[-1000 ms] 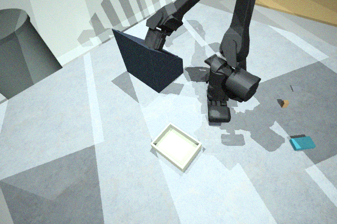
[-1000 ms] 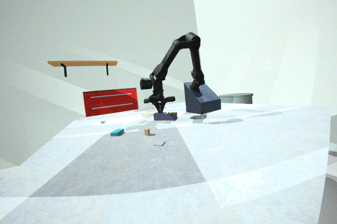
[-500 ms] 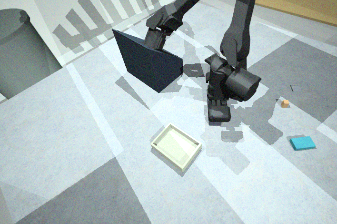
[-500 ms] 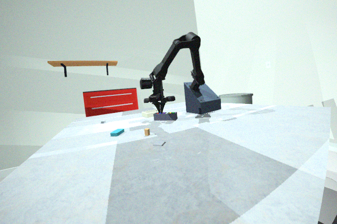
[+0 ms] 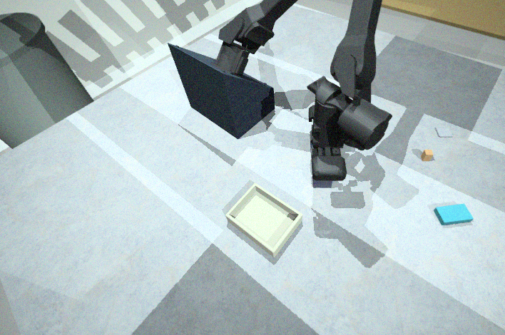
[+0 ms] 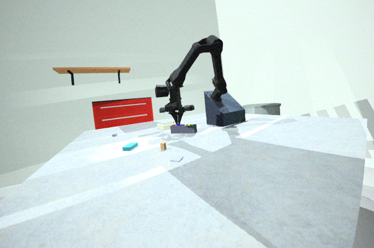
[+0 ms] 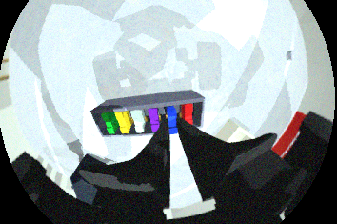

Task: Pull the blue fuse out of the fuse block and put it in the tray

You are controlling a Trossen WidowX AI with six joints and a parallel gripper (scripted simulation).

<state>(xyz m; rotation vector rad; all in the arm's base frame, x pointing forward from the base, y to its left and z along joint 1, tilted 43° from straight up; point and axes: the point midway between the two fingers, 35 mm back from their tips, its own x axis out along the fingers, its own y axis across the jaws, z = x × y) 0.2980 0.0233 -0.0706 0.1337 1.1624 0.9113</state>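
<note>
Now: the red fuse 1 cm ahead of my gripper tip, 2 cm to the right of it and 2 cm below it. Round my gripper tip: tan cube: 18 cm ahead, 17 cm to the left, 3 cm below; then pale tray: 4 cm behind, 18 cm to the right, 4 cm below; then blue fuse: 1 cm below.
</note>
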